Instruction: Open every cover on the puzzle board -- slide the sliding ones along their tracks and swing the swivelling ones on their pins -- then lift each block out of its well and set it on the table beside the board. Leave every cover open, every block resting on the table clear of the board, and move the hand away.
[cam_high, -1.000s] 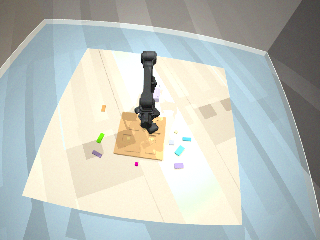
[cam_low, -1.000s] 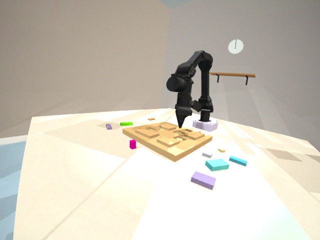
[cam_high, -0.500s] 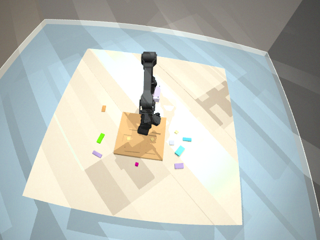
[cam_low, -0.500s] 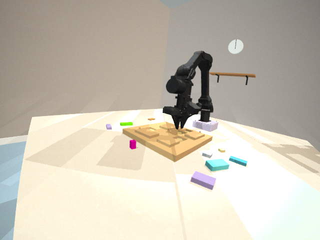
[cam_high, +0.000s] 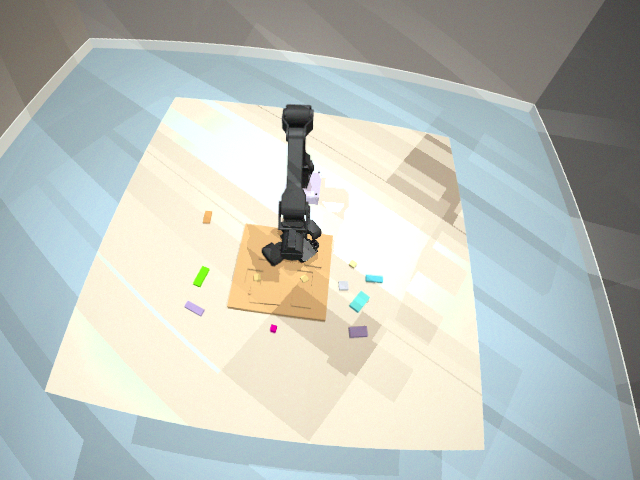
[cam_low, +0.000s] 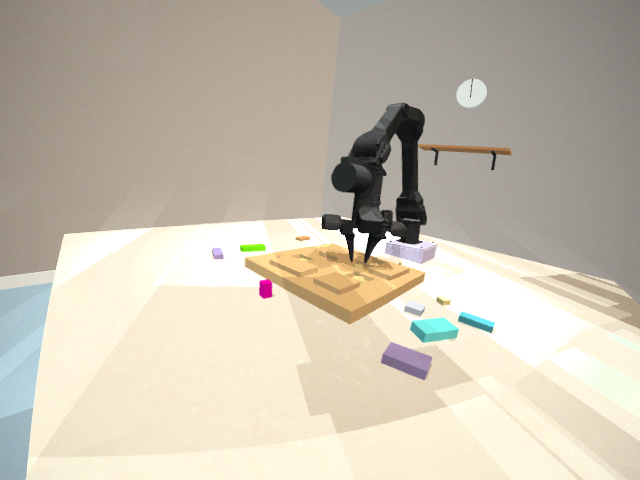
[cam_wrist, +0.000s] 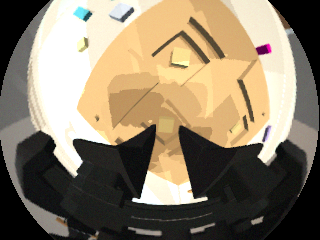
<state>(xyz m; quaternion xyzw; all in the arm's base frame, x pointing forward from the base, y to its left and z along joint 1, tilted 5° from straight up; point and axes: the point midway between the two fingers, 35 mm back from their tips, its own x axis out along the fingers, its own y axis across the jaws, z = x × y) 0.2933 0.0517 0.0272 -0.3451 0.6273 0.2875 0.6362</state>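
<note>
Right now my gripper tip is 50 mm short of the tan puzzle board and 10 mm above it. Round my gripper tip: cyan block (90 mm ahead, 250 mm to the left, 20 mm below); then grey cube (50 mm ahead, 190 mm to the left, 20 mm below); then magenta block (240 mm ahead, 10 mm to the left, 10 mm below).
</note>
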